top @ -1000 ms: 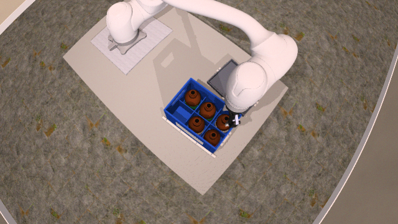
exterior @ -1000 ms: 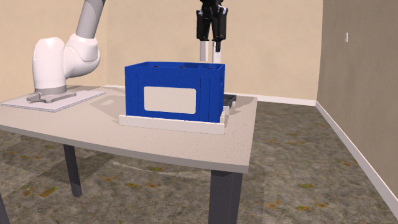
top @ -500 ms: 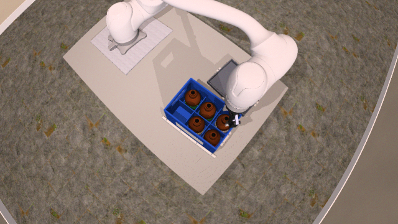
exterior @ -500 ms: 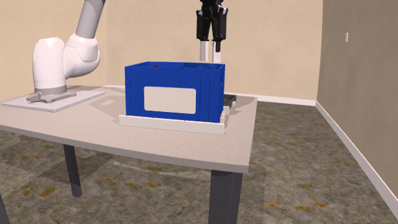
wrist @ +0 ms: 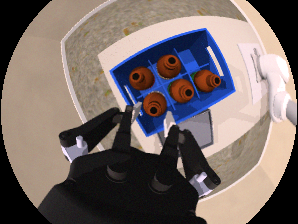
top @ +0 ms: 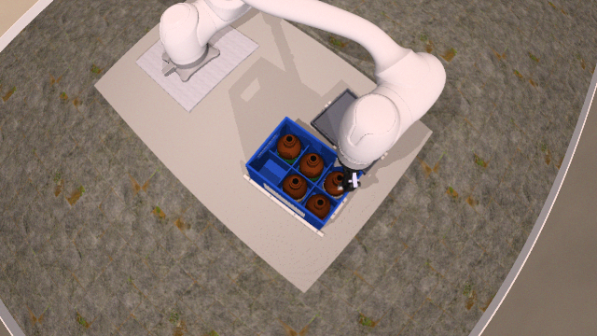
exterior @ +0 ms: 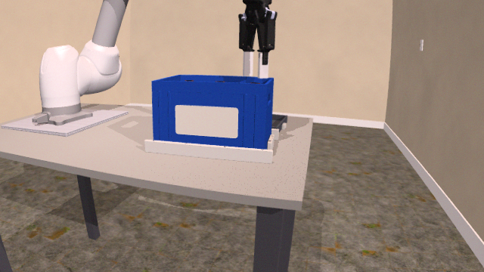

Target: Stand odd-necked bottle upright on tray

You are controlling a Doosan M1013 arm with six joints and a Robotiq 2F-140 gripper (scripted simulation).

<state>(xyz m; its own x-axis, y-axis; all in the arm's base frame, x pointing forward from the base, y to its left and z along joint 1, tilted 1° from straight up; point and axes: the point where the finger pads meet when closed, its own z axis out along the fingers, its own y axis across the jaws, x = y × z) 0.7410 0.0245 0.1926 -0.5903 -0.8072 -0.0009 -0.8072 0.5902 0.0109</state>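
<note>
Right now the bottle is 12 cm below my hand, 9 cm to the right of it and 1 cm ahead of it. From my hand the other things lie so: crate (13 cm below, 8 cm behind, 6 cm to the right); dark grey tray (20 cm to the left, 20 cm below, 9 cm behind).
</note>
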